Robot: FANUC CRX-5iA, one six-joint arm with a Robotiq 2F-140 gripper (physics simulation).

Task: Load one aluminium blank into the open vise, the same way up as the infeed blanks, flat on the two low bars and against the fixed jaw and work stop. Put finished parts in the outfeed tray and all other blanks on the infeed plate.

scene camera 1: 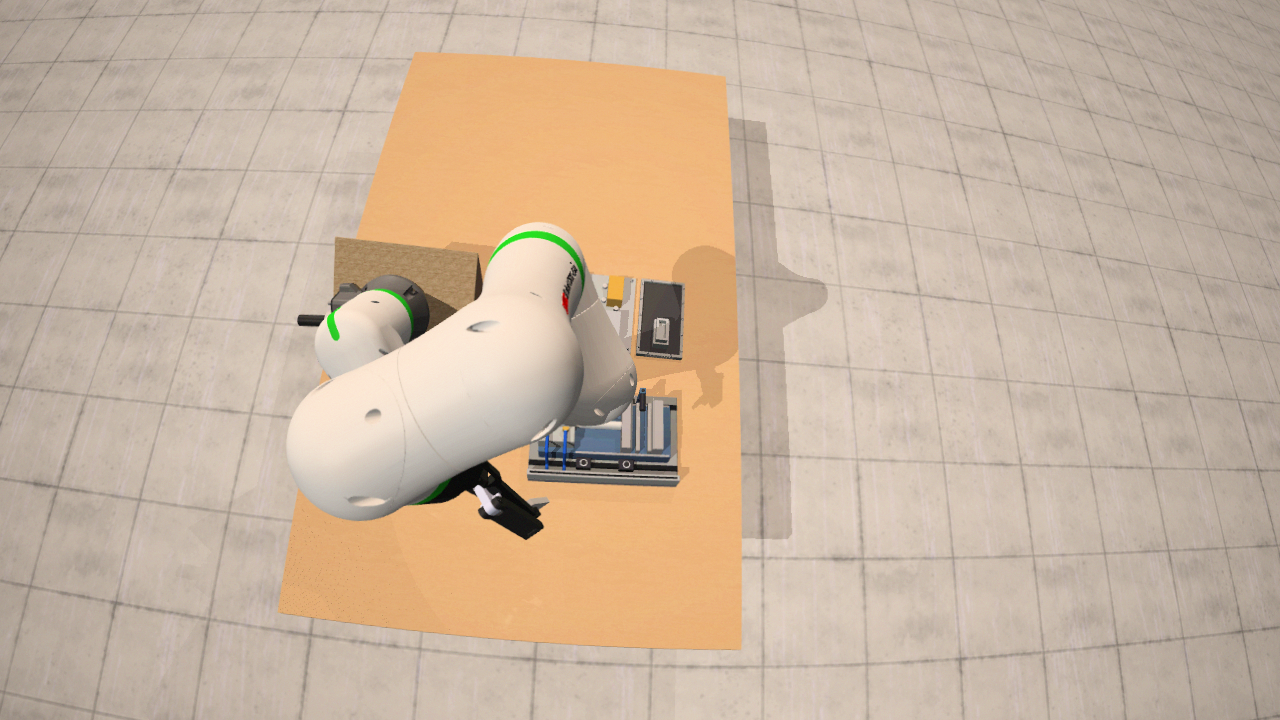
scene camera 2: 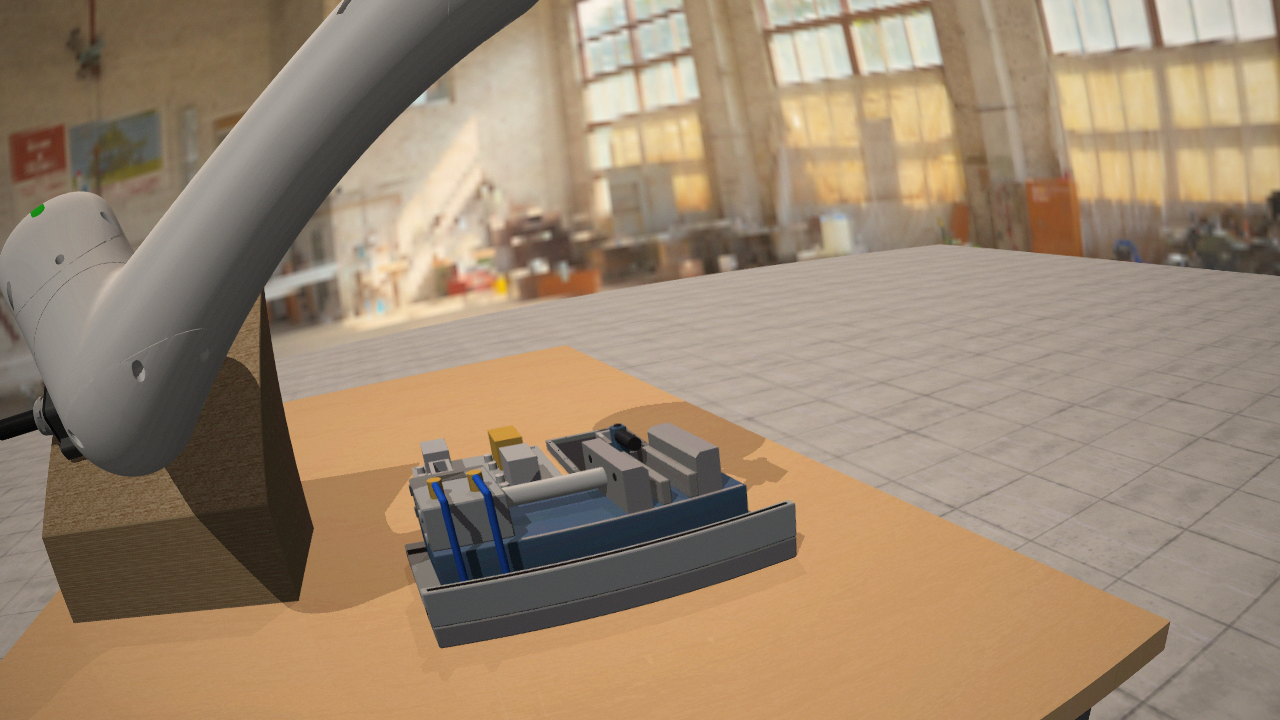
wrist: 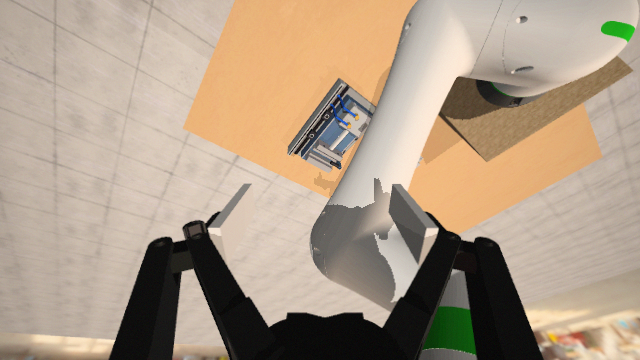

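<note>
My gripper (scene camera 1: 537,513) (wrist: 322,198) is open and empty, high above the table's near side; it does not show in scene camera 2. The vise (scene camera 1: 604,441) (scene camera 2: 626,528) (wrist: 332,131) stands open, with low bars between its moving jaw (scene camera 2: 617,474) and fixed jaw (scene camera 2: 684,452); no blank plainly shows on them. A black work stop (scene camera 1: 641,399) (scene camera 2: 626,437) stands at the jaws' far end. The dark outfeed tray (scene camera 1: 662,298) holds a grey part (scene camera 1: 661,331). The infeed plate (scene camera 1: 601,284) is partly hidden by the arm. Grey blocks (scene camera 2: 517,463) (scene camera 2: 434,450) show behind the vise.
A yellow block (scene camera 1: 614,291) (scene camera 2: 503,438) stands at the infeed plate. Blue hoses (scene camera 2: 447,528) rise at the vise's left end. The arm (scene camera 1: 447,394) (scene camera 2: 223,205) (wrist: 415,115) reaches over the table from its brown pedestal (scene camera 1: 447,259) (scene camera 2: 179,559) (wrist: 490,130).
</note>
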